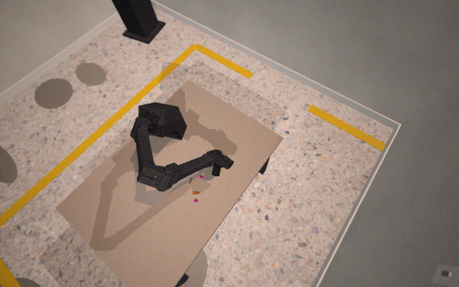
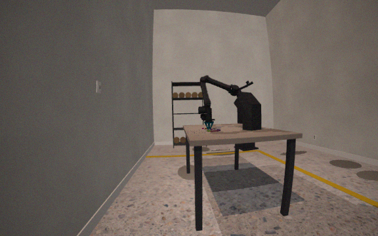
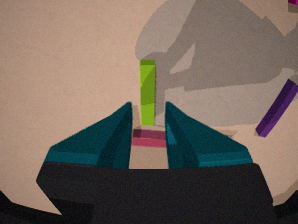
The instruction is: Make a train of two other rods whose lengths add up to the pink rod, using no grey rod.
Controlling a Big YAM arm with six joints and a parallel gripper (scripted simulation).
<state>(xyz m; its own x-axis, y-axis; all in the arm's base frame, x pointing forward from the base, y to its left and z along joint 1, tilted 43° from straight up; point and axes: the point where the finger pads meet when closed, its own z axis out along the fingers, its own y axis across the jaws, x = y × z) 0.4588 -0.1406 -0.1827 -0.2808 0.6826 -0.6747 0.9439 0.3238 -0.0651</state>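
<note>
The lime rod lies 2 cm below my hand. Also, from my hand: purple rod (12 cm behind, 2 cm to the right, 2 cm below); grey rod (17 cm to the right, 14 cm behind, 2 cm below); pink rod (4 cm behind, 3 cm to the left, 2 cm below).
</note>
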